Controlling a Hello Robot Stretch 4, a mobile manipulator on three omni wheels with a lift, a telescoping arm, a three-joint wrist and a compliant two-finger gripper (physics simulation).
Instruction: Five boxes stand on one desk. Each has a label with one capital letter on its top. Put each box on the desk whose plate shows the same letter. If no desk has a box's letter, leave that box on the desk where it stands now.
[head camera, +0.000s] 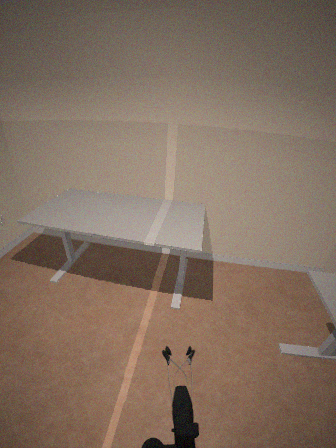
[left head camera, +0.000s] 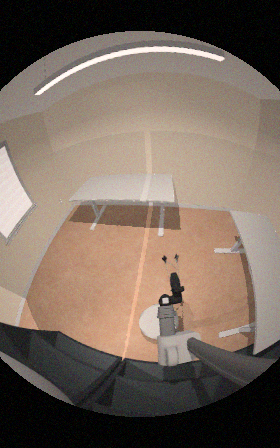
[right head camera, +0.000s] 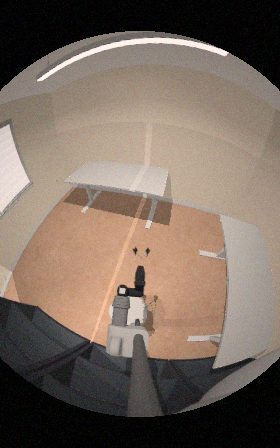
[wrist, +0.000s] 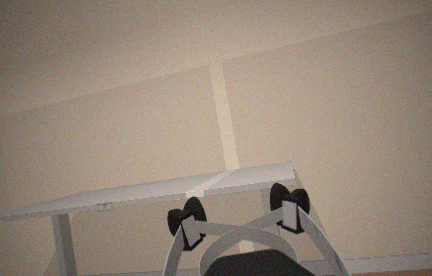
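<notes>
From the head camera you'd see the gripper (head camera: 178, 346), and if you go to the wrist view, there's the gripper (wrist: 237, 206) again.
</notes>
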